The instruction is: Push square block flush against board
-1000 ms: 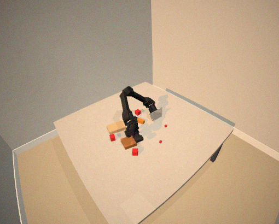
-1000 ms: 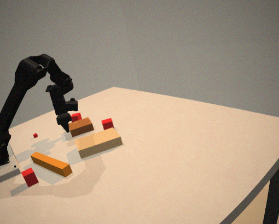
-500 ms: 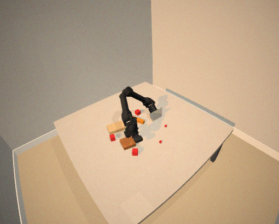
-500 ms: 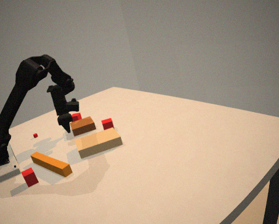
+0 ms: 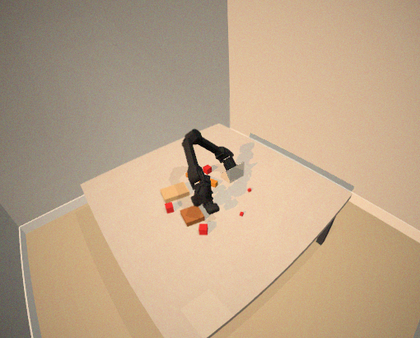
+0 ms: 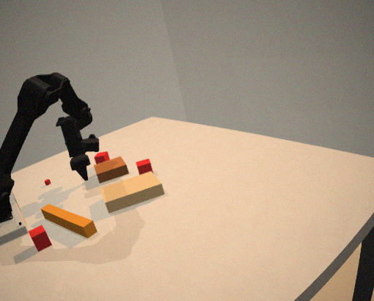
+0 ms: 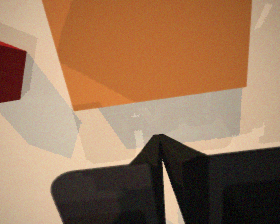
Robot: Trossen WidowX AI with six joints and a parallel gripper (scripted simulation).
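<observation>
Right now the tan board is 70 mm ahead of my gripper tip, 230 mm to the right of it and 10 mm above it. Also, from my gripper tip: long orange bar (120 mm behind, 240 mm to the right, 10 mm above); then brown square block (90 mm ahead, 10 mm to the right, 10 mm above).
</observation>
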